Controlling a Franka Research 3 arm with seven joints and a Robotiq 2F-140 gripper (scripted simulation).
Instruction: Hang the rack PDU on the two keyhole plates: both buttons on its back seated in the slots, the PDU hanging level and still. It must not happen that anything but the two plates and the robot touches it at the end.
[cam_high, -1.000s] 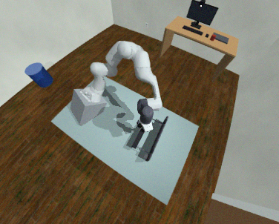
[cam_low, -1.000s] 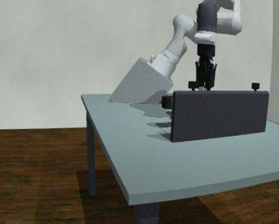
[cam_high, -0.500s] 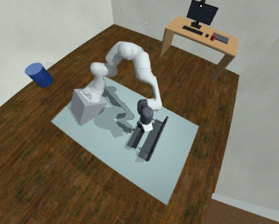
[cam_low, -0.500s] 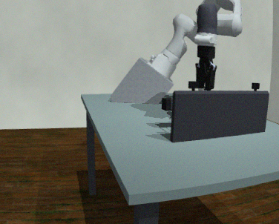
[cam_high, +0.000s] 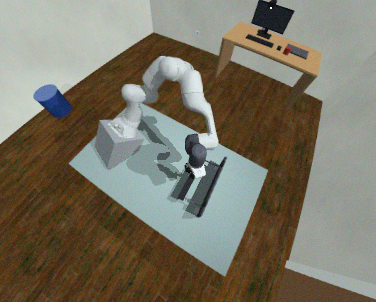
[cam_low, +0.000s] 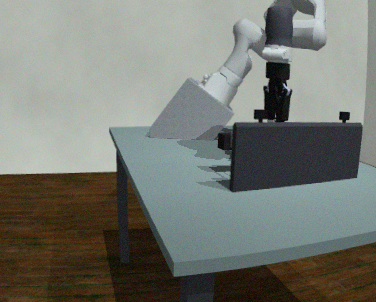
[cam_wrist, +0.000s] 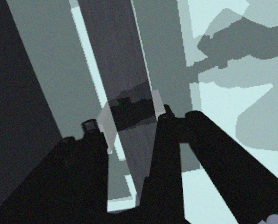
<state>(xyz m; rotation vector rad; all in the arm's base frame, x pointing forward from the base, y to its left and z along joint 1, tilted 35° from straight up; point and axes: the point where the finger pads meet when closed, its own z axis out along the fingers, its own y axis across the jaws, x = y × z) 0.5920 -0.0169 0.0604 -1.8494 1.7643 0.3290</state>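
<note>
Now: hand 3 cm above the rack PDU and 2 cm short of it. From my hand the other things lie so: dark mounting panel: 16 cm ahead, 4 cm below, 2 cm to the left.
</note>
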